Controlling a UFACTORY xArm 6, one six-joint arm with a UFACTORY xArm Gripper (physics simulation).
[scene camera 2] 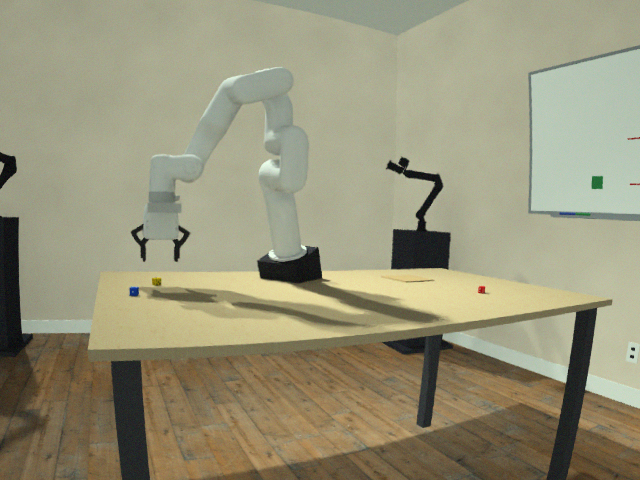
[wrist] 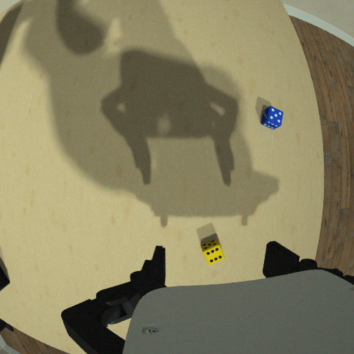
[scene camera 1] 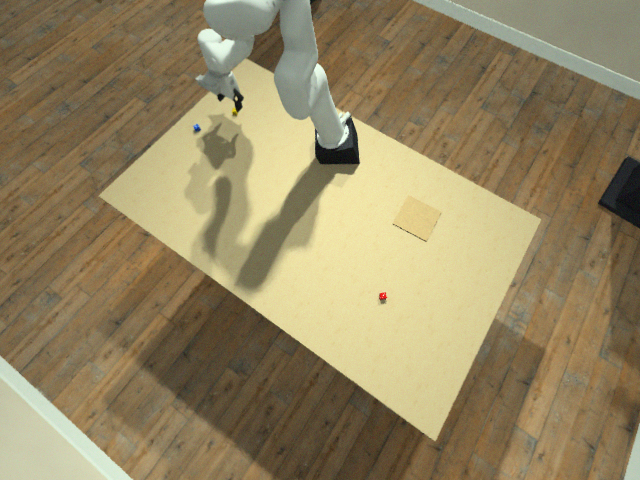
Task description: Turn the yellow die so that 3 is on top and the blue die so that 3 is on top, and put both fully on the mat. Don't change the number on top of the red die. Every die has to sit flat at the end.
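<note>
The yellow die (scene camera 1: 234, 111) (scene camera 2: 156, 281) (wrist: 213, 254) sits flat on the table, with six pips on top in the wrist view. The blue die (scene camera 1: 196, 127) (scene camera 2: 133, 291) (wrist: 272, 117) sits flat nearby, closer to the table's side edge, with five pips on top. The red die (scene camera 1: 382, 296) (scene camera 2: 481, 289) is far off on the table; its top number is too small to read. The thin square mat (scene camera 1: 416, 219) (scene camera 2: 408, 279) has no die on it. My gripper (scene camera 1: 230, 102) (scene camera 2: 160, 259) (wrist: 217, 261) is open and empty, pointing down above the table, with the yellow die between its fingers in the wrist view.
The tan table (scene camera 1: 320, 279) (scene camera 2: 258, 330) carries the arm's black base (scene camera 1: 337, 149) (scene camera 2: 289, 267), which stands between the yellow die and the mat. The arm's shadow falls across the table near the blue die. A black stand (scene camera 2: 421, 250) with a small arm is behind the table.
</note>
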